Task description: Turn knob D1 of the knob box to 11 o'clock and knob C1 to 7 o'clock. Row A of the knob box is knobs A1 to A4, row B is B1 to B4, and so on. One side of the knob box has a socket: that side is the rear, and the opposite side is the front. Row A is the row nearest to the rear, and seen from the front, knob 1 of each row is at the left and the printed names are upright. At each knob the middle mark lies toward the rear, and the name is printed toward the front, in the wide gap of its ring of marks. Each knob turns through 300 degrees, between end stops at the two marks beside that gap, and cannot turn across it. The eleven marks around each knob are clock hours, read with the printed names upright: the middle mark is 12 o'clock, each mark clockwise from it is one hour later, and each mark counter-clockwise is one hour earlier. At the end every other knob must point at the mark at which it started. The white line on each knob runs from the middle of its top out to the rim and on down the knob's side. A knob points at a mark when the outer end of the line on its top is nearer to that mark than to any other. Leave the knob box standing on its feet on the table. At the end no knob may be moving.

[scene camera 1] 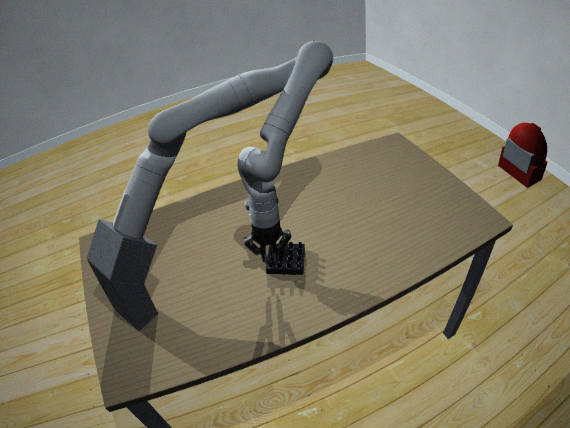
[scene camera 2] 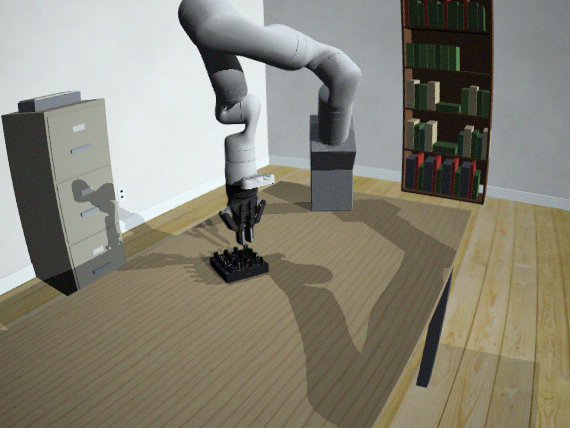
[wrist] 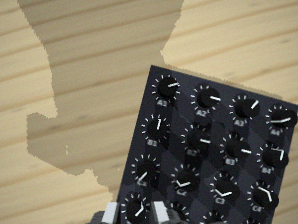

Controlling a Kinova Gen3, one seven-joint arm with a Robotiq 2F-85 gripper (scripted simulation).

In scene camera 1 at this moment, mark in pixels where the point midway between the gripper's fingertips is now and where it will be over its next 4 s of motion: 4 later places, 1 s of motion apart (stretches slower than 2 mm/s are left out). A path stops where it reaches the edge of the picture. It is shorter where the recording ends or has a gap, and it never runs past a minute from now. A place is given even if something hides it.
My gripper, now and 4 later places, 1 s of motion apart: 270,261; 271,264; 269,262; 269,255; 264,240
